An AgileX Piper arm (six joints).
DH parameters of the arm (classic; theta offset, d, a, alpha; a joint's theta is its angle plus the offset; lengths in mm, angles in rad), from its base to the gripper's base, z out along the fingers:
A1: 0 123 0 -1.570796
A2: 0.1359 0 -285.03 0
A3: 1.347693 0 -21.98 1.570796
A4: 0 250.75 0 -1.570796
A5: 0 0 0 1.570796
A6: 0 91 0 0
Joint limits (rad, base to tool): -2.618..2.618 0..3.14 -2.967..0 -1.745..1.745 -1.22..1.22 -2.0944..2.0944
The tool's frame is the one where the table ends.
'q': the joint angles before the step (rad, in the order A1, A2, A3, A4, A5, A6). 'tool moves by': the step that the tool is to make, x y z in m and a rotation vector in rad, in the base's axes. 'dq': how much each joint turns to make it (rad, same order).
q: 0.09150 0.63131 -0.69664 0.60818 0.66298 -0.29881
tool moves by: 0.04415 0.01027 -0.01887 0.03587 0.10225 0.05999
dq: 0.00000 0.20122 -0.00001 0.19590 -0.04084 -0.18431
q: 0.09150 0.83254 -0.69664 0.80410 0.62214 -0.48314
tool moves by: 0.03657 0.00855 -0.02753 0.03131 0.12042 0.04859
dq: 0.00000 0.18868 -0.00003 0.16041 -0.00351 -0.15422
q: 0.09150 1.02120 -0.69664 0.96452 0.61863 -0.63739
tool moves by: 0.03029 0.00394 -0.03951 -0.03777 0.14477 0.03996
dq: 0.00002 0.19078 0.00000 0.03749 0.00087 -0.09029
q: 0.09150 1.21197 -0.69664 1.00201 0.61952 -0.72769
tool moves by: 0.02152 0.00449 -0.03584 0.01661 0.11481 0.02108
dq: -0.00090 0.16493 -0.00001 0.09855 0.00223 -0.10538
